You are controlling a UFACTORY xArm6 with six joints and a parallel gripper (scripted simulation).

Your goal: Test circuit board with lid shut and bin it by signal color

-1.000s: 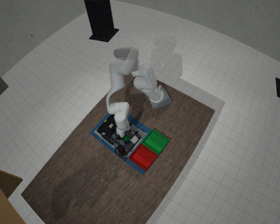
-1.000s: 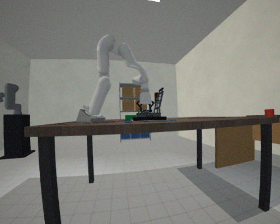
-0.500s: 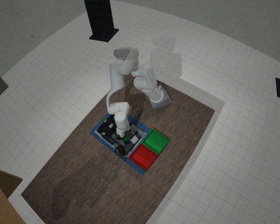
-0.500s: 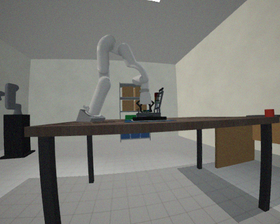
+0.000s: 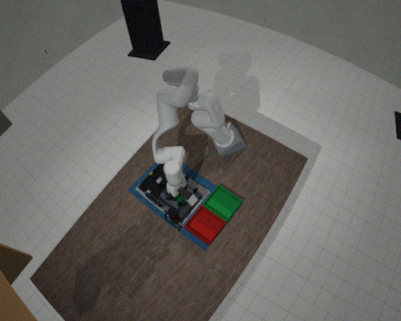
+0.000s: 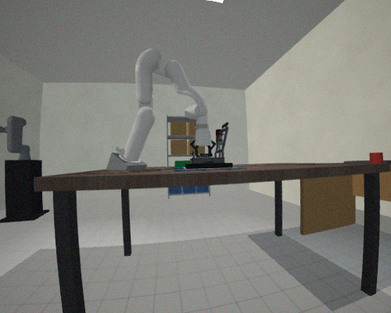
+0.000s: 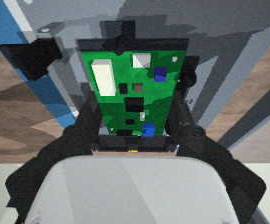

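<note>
My gripper is now right at the green circuit board. The rest, counted from my hand: tester lid: 12 cm ahead, 3 cm to the right, 10 cm above; then tester plate: 1 cm ahead, 1 cm below; then black latch block: 5 cm behind, 7 cm to the left, 1 cm above.
</note>
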